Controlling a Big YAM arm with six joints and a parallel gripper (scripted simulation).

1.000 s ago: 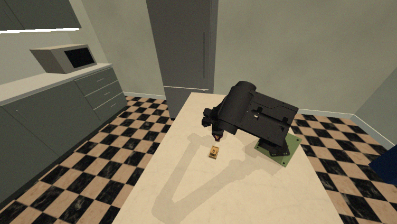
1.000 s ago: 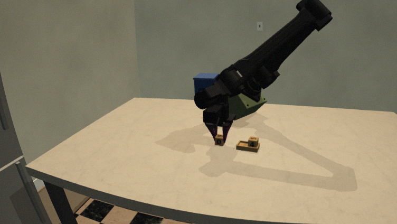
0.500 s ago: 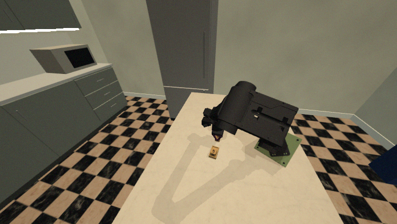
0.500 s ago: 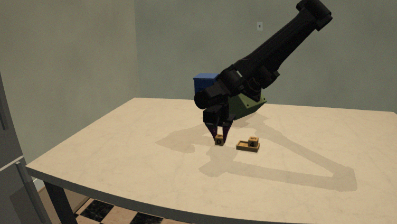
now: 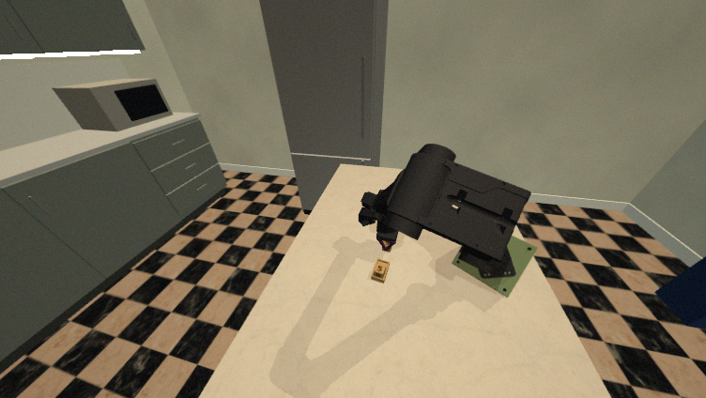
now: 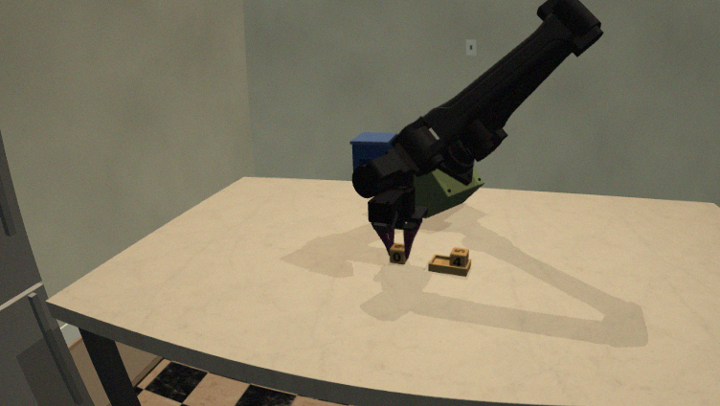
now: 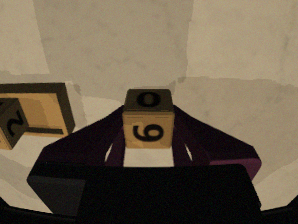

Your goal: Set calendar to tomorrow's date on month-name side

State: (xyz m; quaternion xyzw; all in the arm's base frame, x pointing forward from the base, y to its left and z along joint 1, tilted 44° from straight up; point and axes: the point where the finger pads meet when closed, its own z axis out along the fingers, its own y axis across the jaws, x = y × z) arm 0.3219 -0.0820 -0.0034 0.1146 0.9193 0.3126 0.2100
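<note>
Right now the cube is right at my hand. Round my hand: wooden tray: 10 mm ahead, 110 mm to the left, 10 mm below.
</note>
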